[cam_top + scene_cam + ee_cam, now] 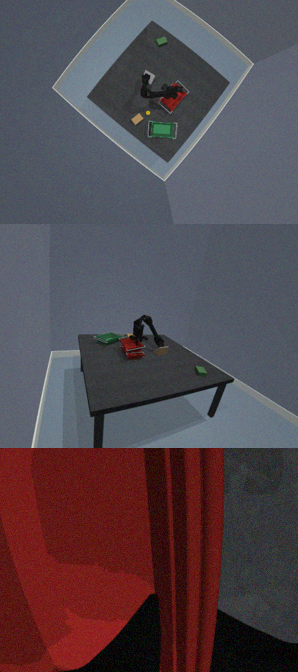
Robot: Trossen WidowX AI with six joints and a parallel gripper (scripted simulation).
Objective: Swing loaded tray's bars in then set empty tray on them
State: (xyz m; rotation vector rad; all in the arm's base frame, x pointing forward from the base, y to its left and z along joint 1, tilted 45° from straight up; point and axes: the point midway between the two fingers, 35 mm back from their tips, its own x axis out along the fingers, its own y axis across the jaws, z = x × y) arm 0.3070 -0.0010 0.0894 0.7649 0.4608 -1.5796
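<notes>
The red tray lies 7 cm ahead of my gripper tip, 2 cm to the right of it and 2 cm above it. The rest, counted from my gripper tip: green block: 37 cm behind, 56 cm to the left, 8 cm below; then tan block: 17 cm behind, 42 cm to the right, 7 cm below; then yellow piece: 10 cm behind, 30 cm to the right, 9 cm below.
</notes>
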